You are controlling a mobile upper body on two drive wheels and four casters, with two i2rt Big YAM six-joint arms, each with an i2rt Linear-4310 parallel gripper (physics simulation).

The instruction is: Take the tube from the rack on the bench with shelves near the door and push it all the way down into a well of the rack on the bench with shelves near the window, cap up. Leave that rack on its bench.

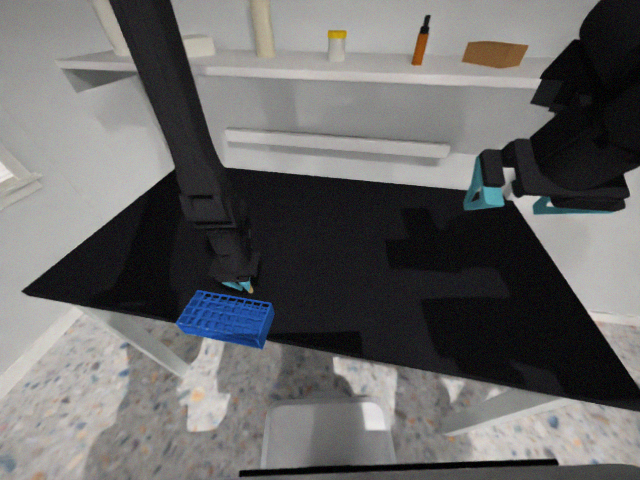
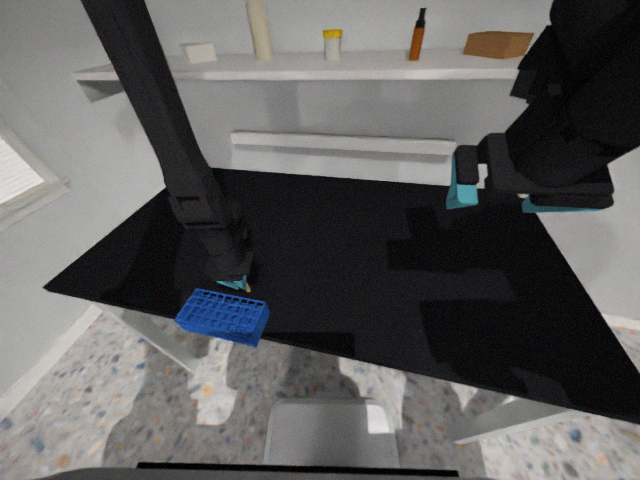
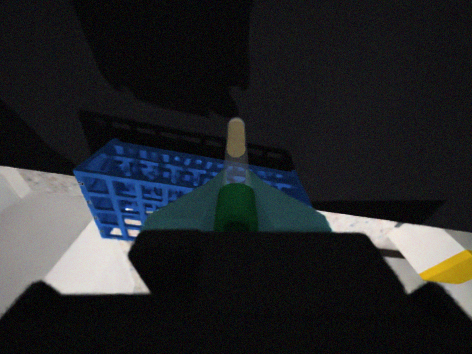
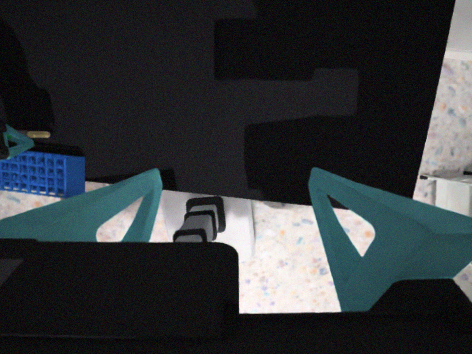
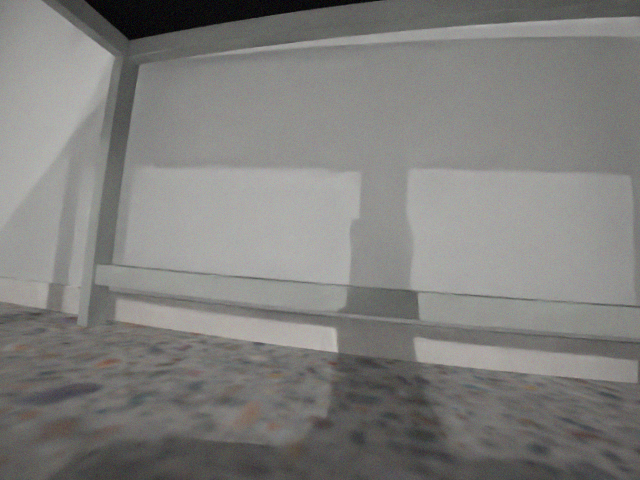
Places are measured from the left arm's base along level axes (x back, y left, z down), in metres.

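Pixels of known places: left gripper, fingertip midpoint: (image 1: 245, 288) (image 2: 241, 287) (image 3: 236, 176) (image 4: 29, 143); right gripper, fingertip midpoint: (image 1: 499, 208) (image 2: 484, 206) (image 4: 235, 176).
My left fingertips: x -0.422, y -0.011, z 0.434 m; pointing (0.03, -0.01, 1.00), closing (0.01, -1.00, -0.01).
Observation:
Ahead of a thing's pixels: the offset from my left fingertips to its top centre. "*": to the spot under its first point. Level surfaces: height alone.
The tube @[dz -0.059, dx -0.019, dy +0.000 m] (image 1: 250, 289) (image 2: 248, 287) (image 3: 236, 145) (image 4: 39, 134) has a green cap and a tan lower part. My left gripper (image 1: 241, 285) (image 2: 237, 283) (image 3: 236, 176) is shut on it near the cap, and the tan end points out past the fingertips. The blue rack @[dz +0.005, dx +0.062, dy +0.036 m] (image 1: 224, 316) (image 2: 223, 315) (image 3: 135, 195) (image 4: 75, 175) sits at the front edge of the black bench, on the near side of the left gripper. The tube is outside the wells, beyond the rack's back long side. My right gripper (image 1: 509, 206) (image 2: 498, 204) (image 4: 235, 176) is open and empty, above the right part of the bench.
The black bench @[dz +0.062 m] (image 1: 320, 232) (image 2: 320, 232) carries the rack. A wall shelf @[* dz -0.391, dx -0.314, dy -0.318 m] (image 1: 372, 74) (image 2: 372, 73) behind it holds a yellow-capped jar @[* dz -0.426, dx -0.461, dy -0.245 m] (image 1: 336, 46) (image 2: 332, 45), an orange bottle @[* dz -0.430, dx -0.396, dy -0.445 m] (image 1: 420, 47) (image 2: 416, 42) and a brown box @[* dz -0.419, dx -0.371, dy -0.620 m] (image 1: 494, 54) (image 2: 497, 44). A window is at the left.

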